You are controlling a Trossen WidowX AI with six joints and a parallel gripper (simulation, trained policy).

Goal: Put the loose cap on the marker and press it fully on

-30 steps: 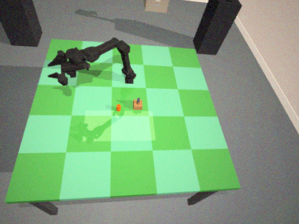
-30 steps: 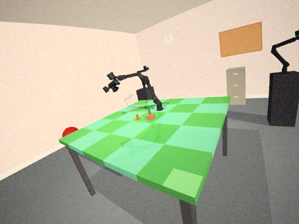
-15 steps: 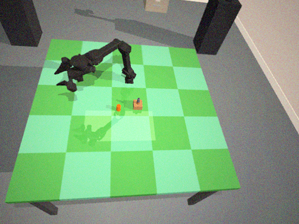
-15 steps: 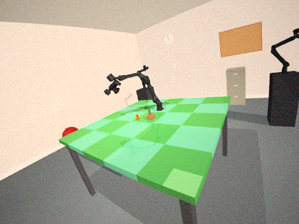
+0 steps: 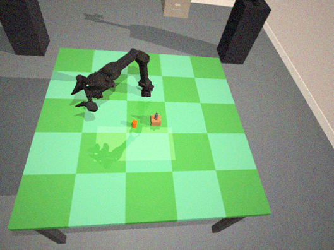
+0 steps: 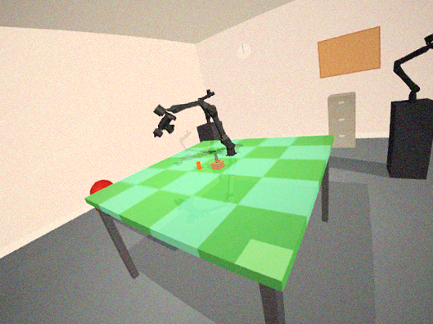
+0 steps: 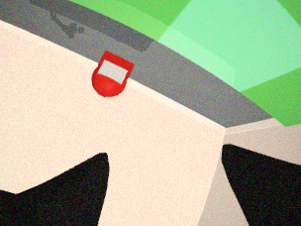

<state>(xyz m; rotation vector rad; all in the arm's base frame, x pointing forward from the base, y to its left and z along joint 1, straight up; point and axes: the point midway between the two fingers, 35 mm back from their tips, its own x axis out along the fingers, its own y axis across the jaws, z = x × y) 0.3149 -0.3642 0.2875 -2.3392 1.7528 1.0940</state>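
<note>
My gripper tip is 4 cm past the orange cap, 31 cm to the right of it and 24 cm above it. From my gripper tip the other things lie so: brown holder block (7 cm behind, 44 cm to the left, 25 cm below).
</note>
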